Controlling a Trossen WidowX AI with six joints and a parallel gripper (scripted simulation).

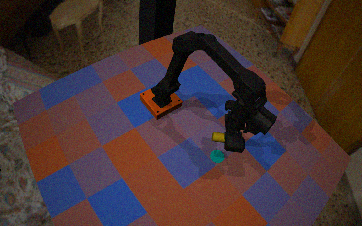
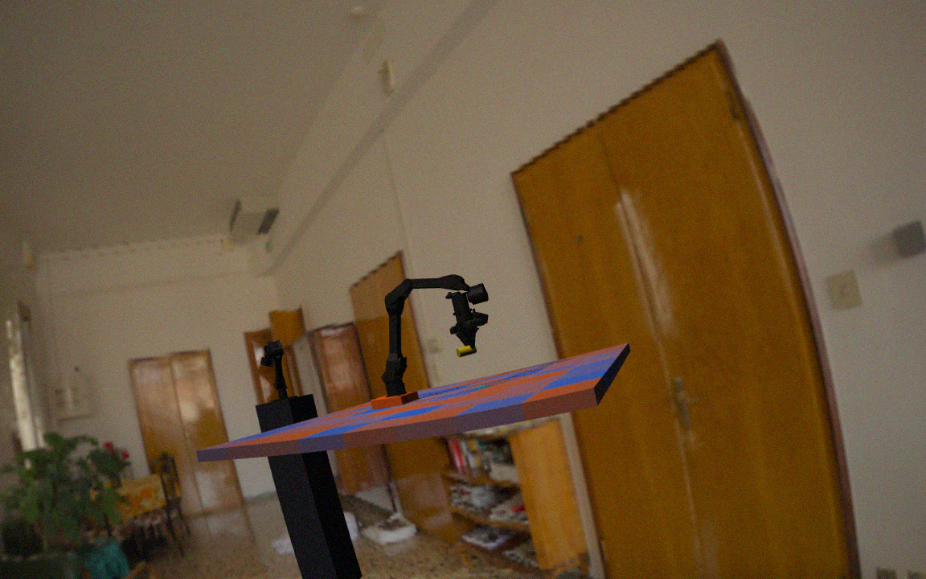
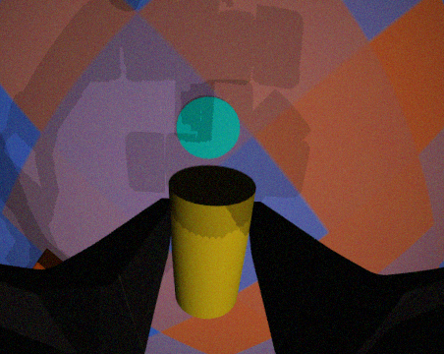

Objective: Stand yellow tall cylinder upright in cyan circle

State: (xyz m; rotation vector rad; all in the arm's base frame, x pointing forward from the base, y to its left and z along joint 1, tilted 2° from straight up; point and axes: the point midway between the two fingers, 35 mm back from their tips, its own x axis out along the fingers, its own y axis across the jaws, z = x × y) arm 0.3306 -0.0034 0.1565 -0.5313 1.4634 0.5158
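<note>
Right now my gripper tip is 140 mm above the cyan circle. From my gripper tip the other things lie so: yellow cylinder: 20 mm behind, 10 mm to the right.
</note>
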